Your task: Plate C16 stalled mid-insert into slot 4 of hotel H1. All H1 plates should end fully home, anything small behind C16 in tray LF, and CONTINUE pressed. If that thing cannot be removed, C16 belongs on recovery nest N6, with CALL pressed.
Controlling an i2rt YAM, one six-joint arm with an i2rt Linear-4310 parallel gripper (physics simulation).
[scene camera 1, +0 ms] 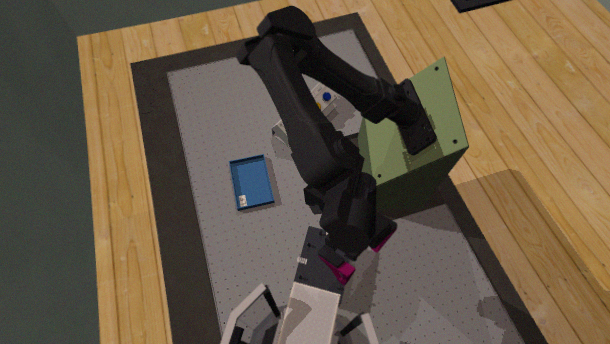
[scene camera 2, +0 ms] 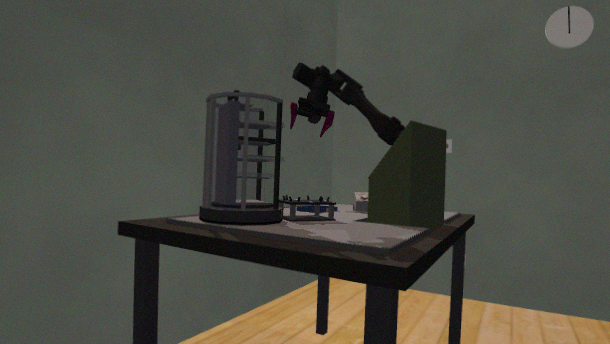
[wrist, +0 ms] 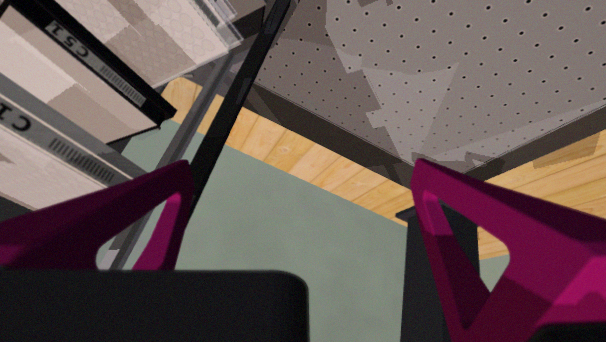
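Seen in the pictures: gripper, fingertip midpoint: [scene camera 1: 359,266] [scene camera 2: 305,132] [wrist: 302,171]; arm's base, origin of the base link: [scene camera 1: 410,116] [scene camera 2: 412,150].
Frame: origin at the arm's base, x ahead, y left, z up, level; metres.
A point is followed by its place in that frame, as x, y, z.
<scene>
My gripper [scene camera 1: 364,260] {0.254, 0.305, 0.032} [scene camera 2: 307,131] {0.254, 0.305, 0.032} [wrist: 302,171] {0.254, 0.305, 0.032} is open and empty, high over the dark nest [scene camera 1: 315,250] {0.298, 0.197, -0.187} [scene camera 2: 310,202] {0.244, 0.275, -0.187}, beside hotel H1 [scene camera 1: 246,305] {0.461, 0.325, 0.120} [scene camera 2: 240,215] {0.323, 0.515, -0.219} [wrist: 235,100] {0.293, 0.386, -0.052}. In the wrist view, a black-edged plate marked C51 [wrist: 90,65] {0.360, 0.342, 0.005} and a plate with a partly cut-off C1 label [wrist: 25,107] {0.353, 0.315, 0.050} are in the hotel, left of the fingers. Clear plates [wrist: 200,45] {0.325, 0.348, -0.047} show at the top left; no C16 label is readable. A pale plate [scene camera 1: 310,312] {0.366, 0.357, 0.059} shows at the hotel. The blue tray [scene camera 1: 255,182] {0.397, -0.060, -0.244} [scene camera 2: 300,209] lies flat; its label is unreadable. The button box [scene camera 1: 332,107] {0.095, -0.250, -0.244} [scene camera 2: 361,200] {0.245, -0.147, -0.195} is partly hidden.
The green pedestal [scene camera 1: 415,192] {0.010, 0.138, -0.144} [scene camera 2: 427,175] {-0.066, 0.046, -0.087} carries the arm. The hotel's upright posts stand close to the left finger in the wrist view. The perforated mat [scene camera 1: 215,125] {0.470, -0.293, -0.247} [wrist: 400,30] {0.162, 0.373, -0.246} lies on the table [scene camera 2: 280,255] {0.093, 0.646, -0.274}.
</scene>
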